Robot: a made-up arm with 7 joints. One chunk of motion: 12 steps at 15 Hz.
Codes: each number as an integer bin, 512 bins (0 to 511) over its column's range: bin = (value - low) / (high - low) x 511, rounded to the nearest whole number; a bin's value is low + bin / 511 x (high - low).
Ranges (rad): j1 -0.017..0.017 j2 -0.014..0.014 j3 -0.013..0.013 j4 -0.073..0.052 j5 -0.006..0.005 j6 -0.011..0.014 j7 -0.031..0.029
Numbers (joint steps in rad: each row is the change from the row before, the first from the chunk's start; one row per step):
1: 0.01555 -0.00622 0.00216 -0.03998 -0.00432 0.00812 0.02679
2: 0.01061 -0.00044 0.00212 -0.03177 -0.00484 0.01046 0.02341
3: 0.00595 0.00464 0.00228 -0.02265 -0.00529 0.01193 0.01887
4: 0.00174 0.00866 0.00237 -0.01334 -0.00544 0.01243 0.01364
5: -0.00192 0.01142 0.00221 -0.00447 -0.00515 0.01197 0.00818
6: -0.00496 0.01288 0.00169 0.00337 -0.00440 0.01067 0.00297
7: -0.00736 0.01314 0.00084 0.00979 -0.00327 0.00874 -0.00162
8: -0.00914 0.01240 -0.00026 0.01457 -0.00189 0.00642 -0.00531
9: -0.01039 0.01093 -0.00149 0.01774 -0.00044 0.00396 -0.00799
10: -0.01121 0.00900 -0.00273 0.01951 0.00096 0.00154 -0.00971
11: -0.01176 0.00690 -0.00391 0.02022 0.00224 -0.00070 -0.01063
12: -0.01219 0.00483 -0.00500 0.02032 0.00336 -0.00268 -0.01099
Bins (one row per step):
1: 489 142 298 135 78 391 492
2: 415 247 297 169 54 439 463
3: 345 340 300 206 33 469 425
4: 282 414 302 244 26 479 380
5: 227 464 299 280 39 470 334
6: 181 491 289 312 74 443 289
7: 145 495 272 338 127 403 250
8: 118 482 250 358 191 356 219
9: 99 455 226 371 258 306 196
10: 87 420 202 378 323 256 181
11: 79 381 179 381 383 211 173
12: 72 344 157 381 435 170 170

